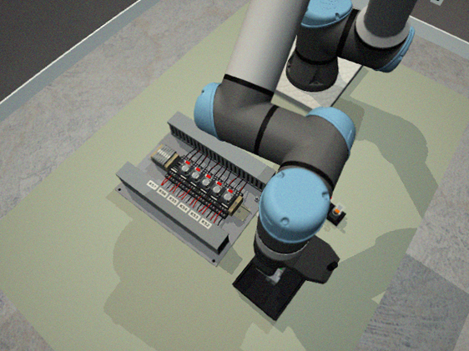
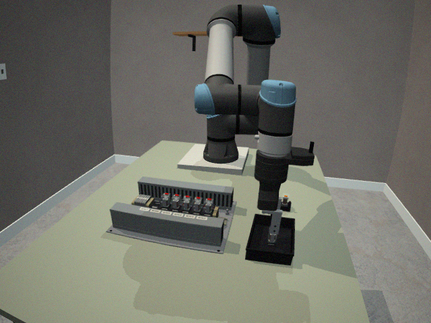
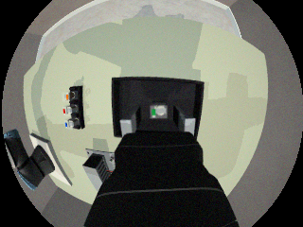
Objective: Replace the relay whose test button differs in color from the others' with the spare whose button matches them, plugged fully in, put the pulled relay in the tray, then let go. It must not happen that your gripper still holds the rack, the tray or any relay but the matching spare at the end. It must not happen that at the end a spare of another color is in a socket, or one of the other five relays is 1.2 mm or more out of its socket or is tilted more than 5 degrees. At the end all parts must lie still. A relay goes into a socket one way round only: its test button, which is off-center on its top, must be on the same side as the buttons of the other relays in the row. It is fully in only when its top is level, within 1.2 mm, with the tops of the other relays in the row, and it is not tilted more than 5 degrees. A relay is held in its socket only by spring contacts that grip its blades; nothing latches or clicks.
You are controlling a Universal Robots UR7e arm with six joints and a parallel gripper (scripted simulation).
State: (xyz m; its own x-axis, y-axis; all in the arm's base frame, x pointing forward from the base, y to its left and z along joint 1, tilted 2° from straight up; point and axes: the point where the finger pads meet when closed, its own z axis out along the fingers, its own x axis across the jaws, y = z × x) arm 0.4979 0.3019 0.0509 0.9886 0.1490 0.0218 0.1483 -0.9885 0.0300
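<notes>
Right now my hand is 4 cm above the green-button relay. Also, from my hand: orange-button relay (20 cm behind, 4 cm below, 1 cm to the left); black tray (5 cm below); blue-button relay (19 cm behind, 5 cm to the right, 4 cm below).
</notes>
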